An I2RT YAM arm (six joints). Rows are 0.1 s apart.
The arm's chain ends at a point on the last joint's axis. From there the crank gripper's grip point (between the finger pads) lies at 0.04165 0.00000 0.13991 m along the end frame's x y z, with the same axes.
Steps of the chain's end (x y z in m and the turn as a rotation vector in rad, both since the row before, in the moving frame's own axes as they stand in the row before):
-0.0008 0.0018 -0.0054 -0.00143 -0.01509 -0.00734
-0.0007 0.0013 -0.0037 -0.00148 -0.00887 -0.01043
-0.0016 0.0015 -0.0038 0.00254 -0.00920 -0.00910
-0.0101 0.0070 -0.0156 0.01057 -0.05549 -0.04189
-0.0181 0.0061 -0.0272 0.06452 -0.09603 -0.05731
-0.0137 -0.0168 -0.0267 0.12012 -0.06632 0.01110
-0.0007 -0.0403 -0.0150 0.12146 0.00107 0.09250
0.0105 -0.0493 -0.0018 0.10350 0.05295 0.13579
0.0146 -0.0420 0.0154 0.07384 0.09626 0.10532
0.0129 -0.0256 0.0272 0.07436 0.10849 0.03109
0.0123 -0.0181 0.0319 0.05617 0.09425 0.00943
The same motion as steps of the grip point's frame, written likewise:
-0.0029 0.0017 -0.0048 -0.00143 -0.01509 -0.00734
-0.0019 0.0011 -0.0033 -0.00148 -0.00887 -0.01043
-0.0029 0.0008 -0.0034 0.00254 -0.00920 -0.00910
-0.0180 0.0039 -0.0135 0.01057 -0.05549 -0.04189
-0.0320 -0.0050 -0.0242 0.06452 -0.09603 -0.05731
-0.0230 -0.0333 -0.0252 0.12012 -0.06632 0.01110
0.0001 -0.0534 -0.0158 0.12146 0.00107 0.09250
0.0184 -0.0575 -0.0046 0.10350 0.05295 0.13579
0.0281 -0.0471 0.0105 0.07384 0.09626 0.10532
0.0279 -0.0343 0.0215 0.07436 0.10849 0.03109
0.0253 -0.0254 0.0272 0.05617 0.09425 0.00943

